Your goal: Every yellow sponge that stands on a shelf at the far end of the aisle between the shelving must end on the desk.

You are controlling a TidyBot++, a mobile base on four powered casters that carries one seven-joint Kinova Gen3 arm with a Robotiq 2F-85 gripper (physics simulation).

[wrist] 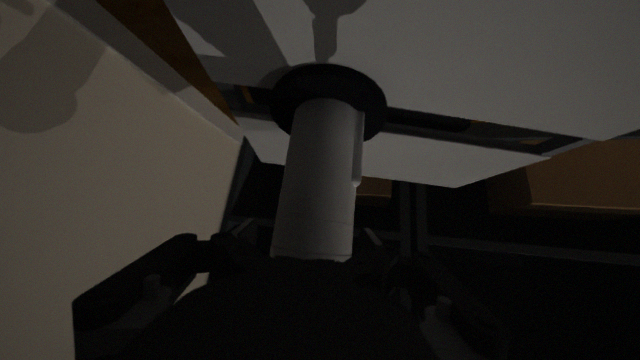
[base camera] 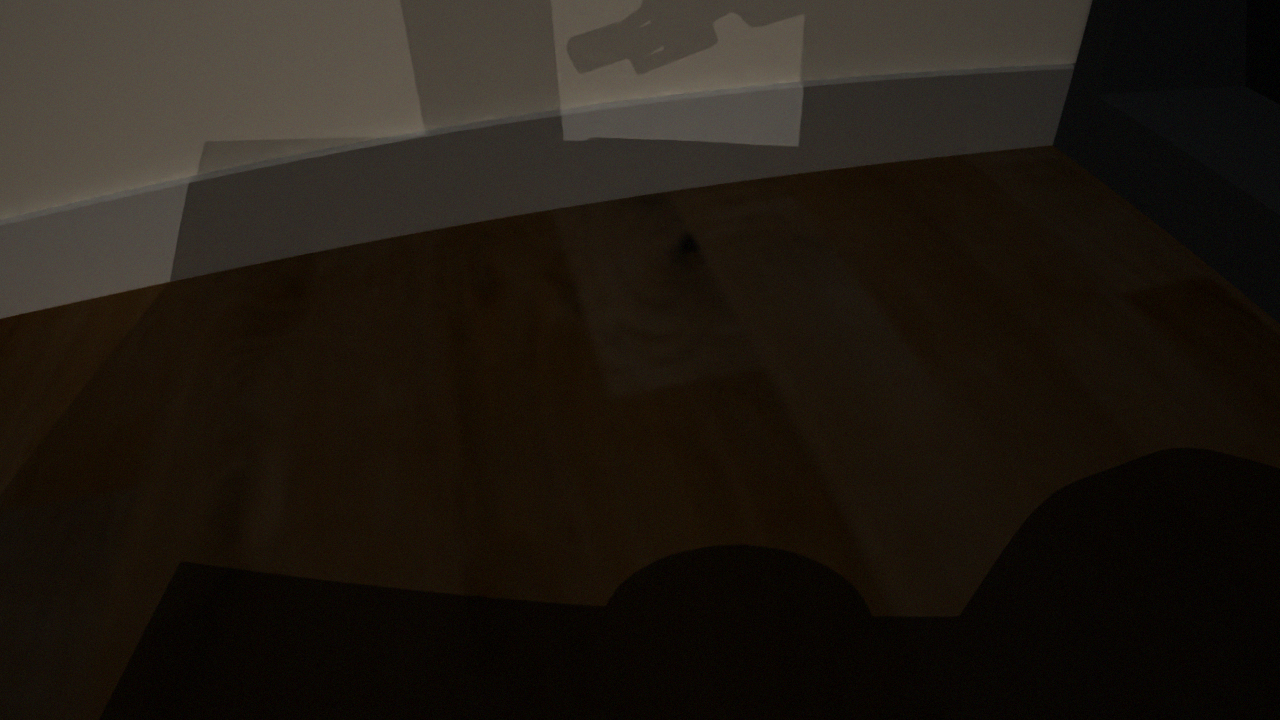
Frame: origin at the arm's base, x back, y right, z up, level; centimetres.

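Where they show: gripper, between the fingertips: [wrist: 308, 234]; arm's base, origin of its link: [wrist: 326, 120].
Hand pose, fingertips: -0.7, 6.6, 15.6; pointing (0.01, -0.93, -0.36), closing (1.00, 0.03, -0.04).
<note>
Each offset is from my fingertips to the top centre of the thing, as dx, dy, dz. "*": to the spot under its first point. Level surfaces: height alone.
No yellow sponge and no desk show in either view. My gripper [wrist: 308, 234] is open and empty in the wrist view, its dark fingers spread wide to the left and right. Behind it the pale arm column [wrist: 320, 175] rises from a black round collar on my white base top [wrist: 475, 65]. The gripper itself does not show in the base camera view, where a gripper-shaped shadow falls on the wall.
The pale wall [base camera: 295, 62] [wrist: 165, 190] with its grey baseboard @(* -63.1, -35.4, -50.7) [base camera: 358, 197] is close. Dark shelving [base camera: 1172, 161] [wrist: 412, 215] stands at the base view's right and behind my base in the wrist view. A brown box @(+109.3, -53.9, -20.6) [wrist: 590, 175] shows at the right. Wood floor @(dz -55.2) [base camera: 501, 402] is heavily shadowed.
</note>
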